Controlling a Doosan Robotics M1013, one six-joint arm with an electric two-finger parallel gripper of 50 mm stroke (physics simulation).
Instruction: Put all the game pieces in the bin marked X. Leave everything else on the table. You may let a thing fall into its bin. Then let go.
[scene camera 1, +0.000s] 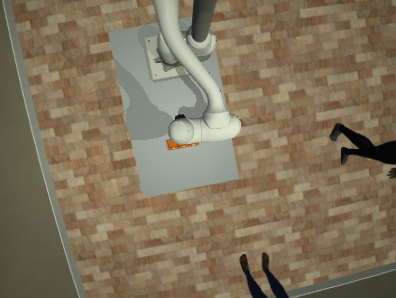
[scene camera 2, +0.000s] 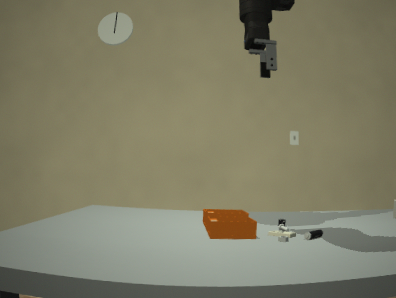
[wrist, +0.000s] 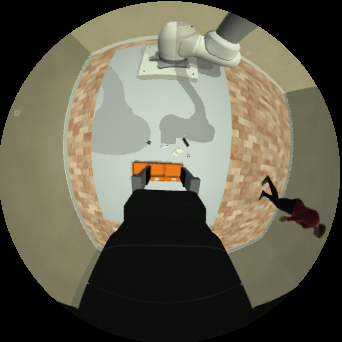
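Seen in the pictures: gripper, between the fingertips: (scene camera 2: 268, 73) (wrist: 165, 172); arm's base, origin of its link: (scene camera 1: 171, 56) (wrist: 171, 58).
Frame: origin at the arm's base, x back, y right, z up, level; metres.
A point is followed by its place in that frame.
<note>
A row of orange bins (scene camera 1: 173, 146) @(y 0.246, x -0.660, z -0.046 m) (scene camera 2: 234, 230) @(y 0.035, x -0.681, z -0.037 m) (wrist: 174, 171) @(y 0.071, x -0.675, z -0.046 m) stands on the table, with small white labels whose letters are unreadable. Beyond it, toward the robot base, lie a flat cream domino-like piece (scene camera 2: 273, 233) @(y 0.052, x -0.594, z -0.048 m) (wrist: 177, 151) @(y 0.045, x -0.576, z -0.046 m), a black cylinder (scene camera 2: 314, 234) @(y -0.013, x -0.540, z -0.043 m) (wrist: 186, 142) @(y -0.004, x -0.536, z -0.039 m), a small black piece (scene camera 2: 282, 222) @(y 0.173, x -0.514, z -0.043 m) (wrist: 149, 142) @(y 0.174, x -0.514, z -0.038 m), a thin white piece (wrist: 164, 146) @(y 0.105, x -0.543, z -0.043 m) and a small pale piece (scene camera 2: 283, 239) @(y -0.016, x -0.606, z -0.048 m) (wrist: 188, 155) @(y -0.008, x -0.602, z -0.045 m). My gripper (scene camera 2: 267, 71) @(y 0.105, x -0.589, z 0.283 m) (wrist: 165, 172) @(y 0.105, x -0.589, z 0.283 m) is open and empty, high above the table. In scene camera 1 the arm hides the gripper and the small pieces.
The grey table (scene camera 1: 190, 175) @(y 0.203, x -0.942, z -0.053 m) (scene camera 2: 130, 245) @(y -0.028, x -0.867, z -0.053 m) (wrist: 200, 200) @(y -0.068, x -0.869, z -0.053 m) carries the robot base (scene camera 1: 156, 72) @(y 0.152, x -0.072, z 0.001 m) (wrist: 145, 72) @(y 0.155, x -0.110, z 0.000 m) at its far end. Arm shadows fall across it. People stand on the floor beyond the table; their legs show in scene camera 1.
</note>
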